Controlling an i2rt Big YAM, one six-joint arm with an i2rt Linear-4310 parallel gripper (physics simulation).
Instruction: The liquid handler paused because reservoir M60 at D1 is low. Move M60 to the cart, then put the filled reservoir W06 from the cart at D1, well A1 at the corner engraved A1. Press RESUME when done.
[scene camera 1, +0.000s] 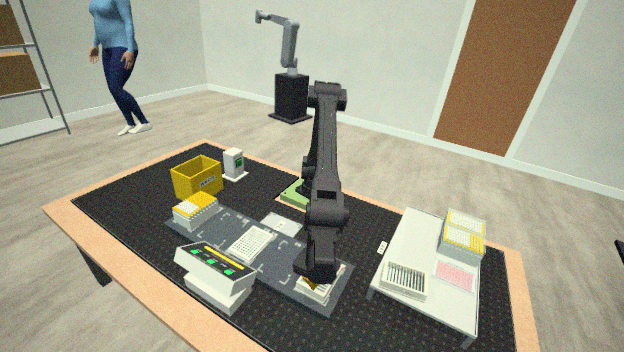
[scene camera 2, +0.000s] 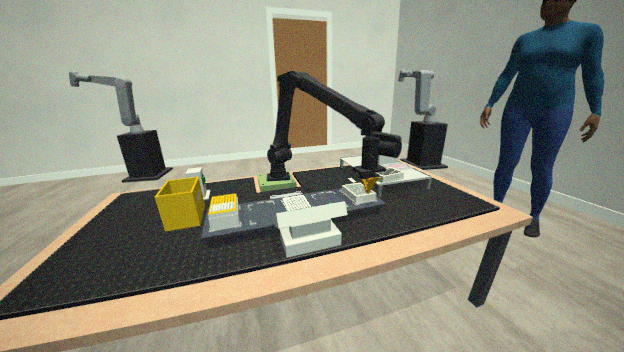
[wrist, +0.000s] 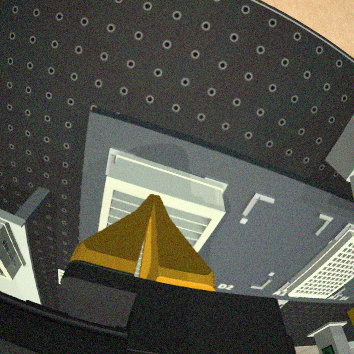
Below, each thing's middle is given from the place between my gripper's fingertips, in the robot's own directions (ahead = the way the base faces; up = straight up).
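Scene:
Pink plate (scene camera 1: 464, 280): 290 mm to the left of my hand, 320 mm behind it, 20 mm below it. Also relative to my hand: white well plate (scene camera 1: 247, 247), 260 mm to the right, 20 mm behind, 30 mm below; yellow bin (scene camera 2: 180, 202), 690 mm to the right, 90 mm behind, 20 mm below; cart tray (scene camera 1: 414, 244), 220 mm to the left, 370 mm behind, 30 mm below.

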